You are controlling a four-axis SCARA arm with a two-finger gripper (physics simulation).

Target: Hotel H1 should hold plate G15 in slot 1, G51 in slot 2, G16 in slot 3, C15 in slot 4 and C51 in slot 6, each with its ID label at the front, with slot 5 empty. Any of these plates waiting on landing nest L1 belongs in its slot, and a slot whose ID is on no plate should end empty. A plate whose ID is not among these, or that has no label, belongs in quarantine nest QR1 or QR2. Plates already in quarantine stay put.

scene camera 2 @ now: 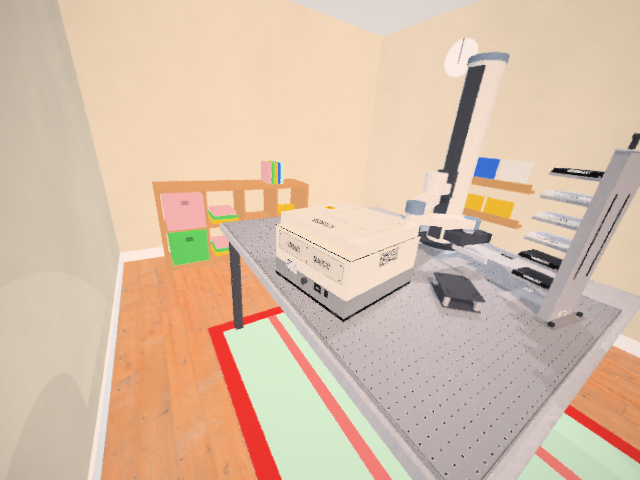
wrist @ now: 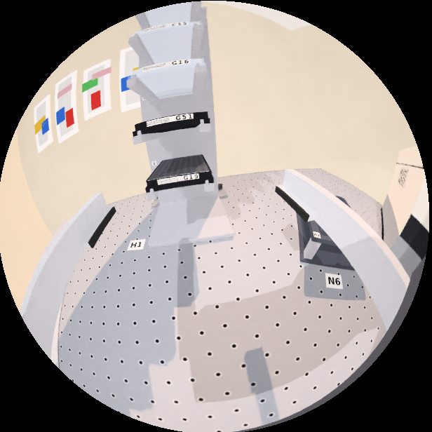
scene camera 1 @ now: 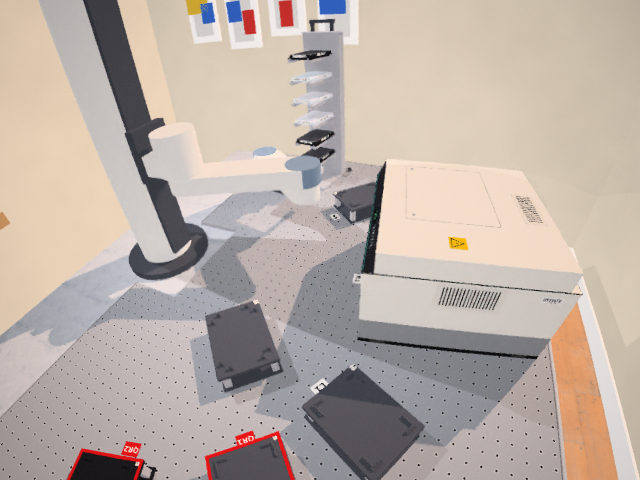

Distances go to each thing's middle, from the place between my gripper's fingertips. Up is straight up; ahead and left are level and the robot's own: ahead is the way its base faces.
Labels:
Now: hand 51 cm short of the instrument (scene camera 1: 405, 301), 31 cm to the left of it and 2 cm above it.

